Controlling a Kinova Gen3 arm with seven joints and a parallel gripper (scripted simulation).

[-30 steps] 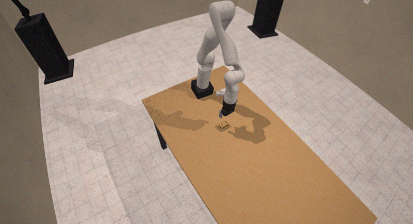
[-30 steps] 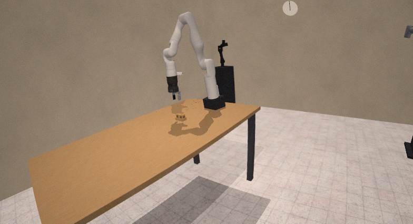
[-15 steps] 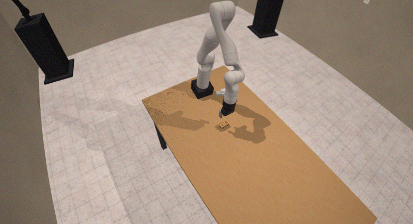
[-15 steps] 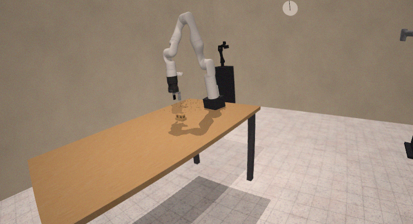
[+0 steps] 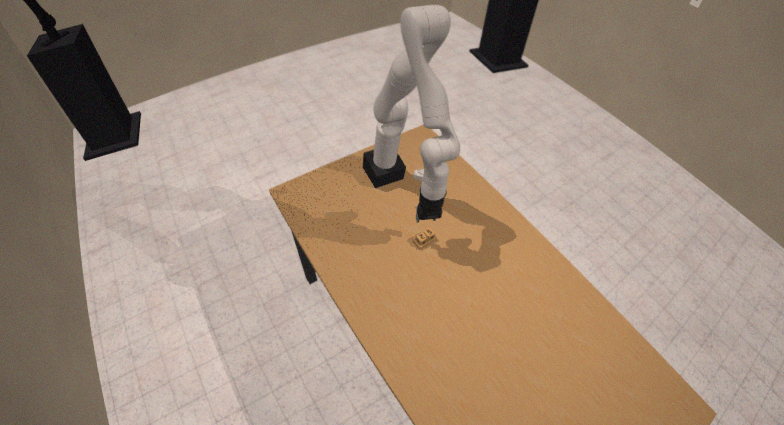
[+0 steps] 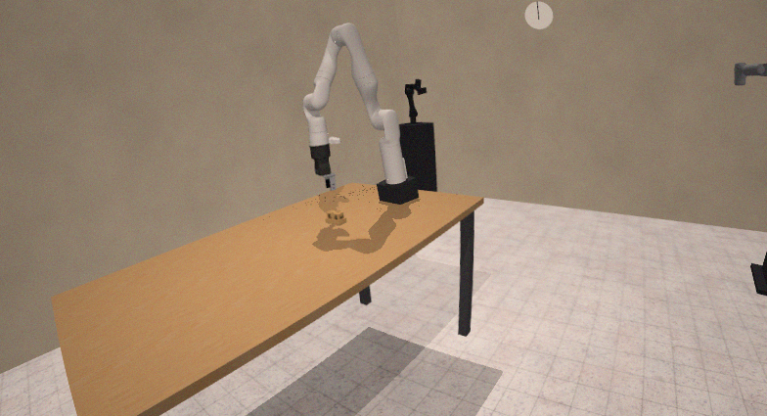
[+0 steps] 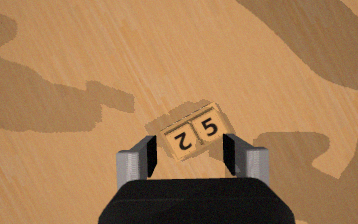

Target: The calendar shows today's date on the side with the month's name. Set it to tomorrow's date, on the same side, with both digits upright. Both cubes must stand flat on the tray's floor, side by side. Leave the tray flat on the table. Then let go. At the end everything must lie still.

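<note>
Now: hand 130 mm above the wooden date cube, 10 mm to the left of it and 10 mm short of it. The rest, counted from my hand: wooden tray (140 mm below, 10 mm to the left).
</note>
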